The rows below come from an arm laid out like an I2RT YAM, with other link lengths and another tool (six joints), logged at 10 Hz.
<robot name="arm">
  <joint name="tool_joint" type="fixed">
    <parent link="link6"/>
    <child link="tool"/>
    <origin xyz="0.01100 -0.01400 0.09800" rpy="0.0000 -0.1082 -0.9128"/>
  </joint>
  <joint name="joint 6" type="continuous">
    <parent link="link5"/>
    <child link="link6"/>
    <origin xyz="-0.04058 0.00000 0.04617" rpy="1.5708 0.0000 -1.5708"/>
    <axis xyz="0 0 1"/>
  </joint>
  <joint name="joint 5" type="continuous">
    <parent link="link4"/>
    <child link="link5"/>
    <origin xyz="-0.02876 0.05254 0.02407" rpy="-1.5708 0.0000 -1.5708"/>
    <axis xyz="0 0 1"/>
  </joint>
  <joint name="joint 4" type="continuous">
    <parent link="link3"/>
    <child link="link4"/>
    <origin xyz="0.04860 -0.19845 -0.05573" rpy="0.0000 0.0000 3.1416"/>
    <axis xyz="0 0 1"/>
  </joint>
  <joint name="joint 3" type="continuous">
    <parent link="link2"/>
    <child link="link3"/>
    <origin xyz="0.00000 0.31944 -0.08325" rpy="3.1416 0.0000 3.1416"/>
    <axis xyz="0 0 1"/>
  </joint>
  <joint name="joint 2" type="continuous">
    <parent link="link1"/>
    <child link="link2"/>
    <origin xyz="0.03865 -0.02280 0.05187" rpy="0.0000 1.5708 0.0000"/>
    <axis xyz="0 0 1"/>
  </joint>
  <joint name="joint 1" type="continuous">
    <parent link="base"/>
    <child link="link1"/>
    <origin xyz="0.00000 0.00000 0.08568" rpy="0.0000 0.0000 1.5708"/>
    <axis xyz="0 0 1"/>
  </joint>
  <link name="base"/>
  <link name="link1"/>
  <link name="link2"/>
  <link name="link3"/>
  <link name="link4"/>
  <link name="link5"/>
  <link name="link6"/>
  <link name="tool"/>
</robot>
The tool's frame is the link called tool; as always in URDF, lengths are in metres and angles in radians. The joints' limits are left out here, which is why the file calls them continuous.
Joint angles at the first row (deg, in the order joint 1, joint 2, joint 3, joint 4, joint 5, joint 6):
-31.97 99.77 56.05 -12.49 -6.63 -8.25
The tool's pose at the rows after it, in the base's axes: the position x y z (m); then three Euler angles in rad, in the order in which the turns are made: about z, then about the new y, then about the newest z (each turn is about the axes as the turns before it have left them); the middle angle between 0 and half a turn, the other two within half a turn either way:
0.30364, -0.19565, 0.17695, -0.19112, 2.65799, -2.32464
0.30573, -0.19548, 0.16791, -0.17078, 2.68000, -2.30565
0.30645, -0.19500, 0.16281, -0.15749, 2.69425, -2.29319
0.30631, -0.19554, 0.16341, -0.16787, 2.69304, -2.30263
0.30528, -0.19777, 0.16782, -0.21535, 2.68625, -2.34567
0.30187, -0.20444, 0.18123, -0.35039, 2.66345, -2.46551
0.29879, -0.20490, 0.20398, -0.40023, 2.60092, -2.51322
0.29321, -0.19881, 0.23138, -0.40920, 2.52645, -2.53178
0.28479, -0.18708, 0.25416, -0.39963, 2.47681, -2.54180
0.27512, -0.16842, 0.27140, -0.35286, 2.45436, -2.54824
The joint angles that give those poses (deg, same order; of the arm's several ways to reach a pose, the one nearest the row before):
-31.90 102.10 56.05 -12.32 -6.61 -8.84
-31.70 103.70 56.05 -12.08 -6.61 -8.84
-31.57 104.55 56.05 -12.10 -6.59 -8.84
-31.57 104.47 56.05 -12.03 -6.37 -8.84
-31.57 103.81 56.21 -12.10 -5.37 -8.84
-31.57 101.93 56.84 -12.54 -2.28 -8.84
-31.57 98.35 57.19 -12.71 -1.45 -8.84
-31.22 93.52 57.25 -13.30 -1.50 -8.84
-30.31 88.75 57.25 -15.20 -1.59 -8.89
-28.78 84.14 57.25 -18.54 -2.55 -9.96

